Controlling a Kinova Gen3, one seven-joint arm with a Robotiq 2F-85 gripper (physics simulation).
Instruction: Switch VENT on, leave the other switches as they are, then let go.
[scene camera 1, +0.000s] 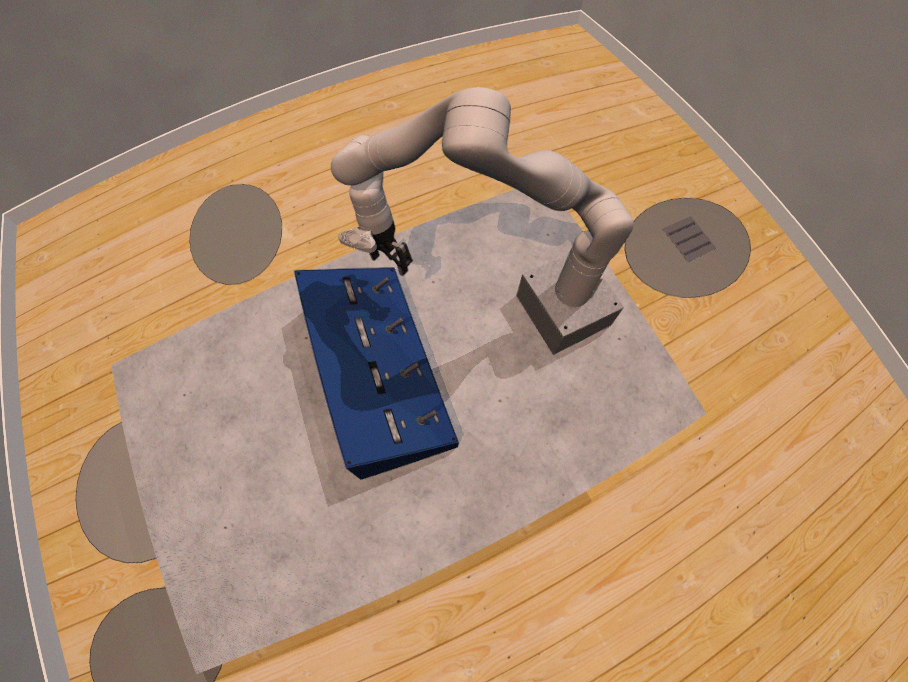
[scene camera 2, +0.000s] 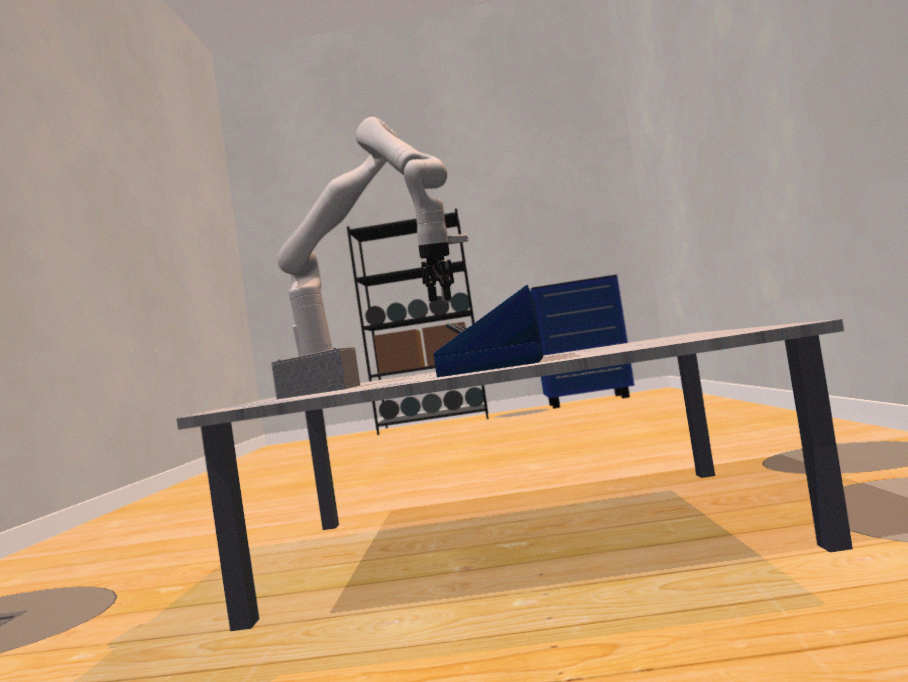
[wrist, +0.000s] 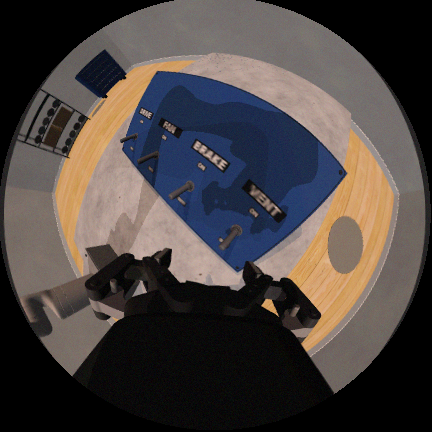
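Seen in the pictures: gripper, fingertip midpoint: (scene camera 1: 389, 265) (scene camera 2: 439, 301) (wrist: 207, 263); arm's base, link origin: (scene camera 1: 572, 291) (scene camera 2: 317, 353).
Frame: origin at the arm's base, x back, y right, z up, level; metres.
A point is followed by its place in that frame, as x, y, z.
The blue sloped switch panel (scene camera 1: 330, 396) @(-0.631, -0.125, 0.069) (scene camera 2: 499, 334) @(-0.578, 0.218, -0.033) (wrist: 295, 130) @(-0.641, 0.112, 0.067) stands on the table. The VENT label (scene camera 1: 350, 289) @(-0.537, 0.153, 0.013) (wrist: 264, 200) @(-0.540, 0.150, 0.015) is at the panel's end nearest the gripper. The VENT lever (scene camera 1: 380, 285) @(-0.462, 0.150, 0.000) (wrist: 230, 237) @(-0.461, 0.155, 0.004) points away from its ON mark (wrist: 254, 213) @(-0.516, 0.154, 0.002), toward the panel's low edge. The BRAKE lever (scene camera 1: 395, 325) @(-0.452, 0.030, 0.003) (wrist: 181, 190) @(-0.454, 0.038, 0.002), FAN lever (scene camera 1: 411, 369) @(-0.444, -0.090, 0.005) (wrist: 148, 157) @(-0.447, -0.080, 0.000) and DRIVE lever (scene camera 1: 427, 417) @(-0.440, -0.209, 0.003) (wrist: 129, 138) @(-0.440, -0.199, -0.004) lean in a similar way. My gripper (scene camera 1: 401, 262) @(-0.430, 0.152, 0.075) (scene camera 2: 439, 296) @(-0.430, 0.152, 0.075) (wrist: 207, 263) @(-0.430, 0.152, 0.075) is open and empty, above the panel's low edge near the VENT lever, apart from it.
The arm's grey base block (scene camera 1: 543, 323) @(-0.087, -0.042, -0.055) (scene camera 2: 315, 372) @(-0.033, 0.095, -0.055) stands on the table (scene camera 1: 242, 528) @(-0.955, -0.334, -0.113) (scene camera 2: 697, 341) @(-1.005, 0.265, -0.115), on the side of the panel's low edge. A black shelf rack (scene camera 2: 355, 277) and a blue cabinet (scene camera 2: 579, 297) stand on the floor behind the table.
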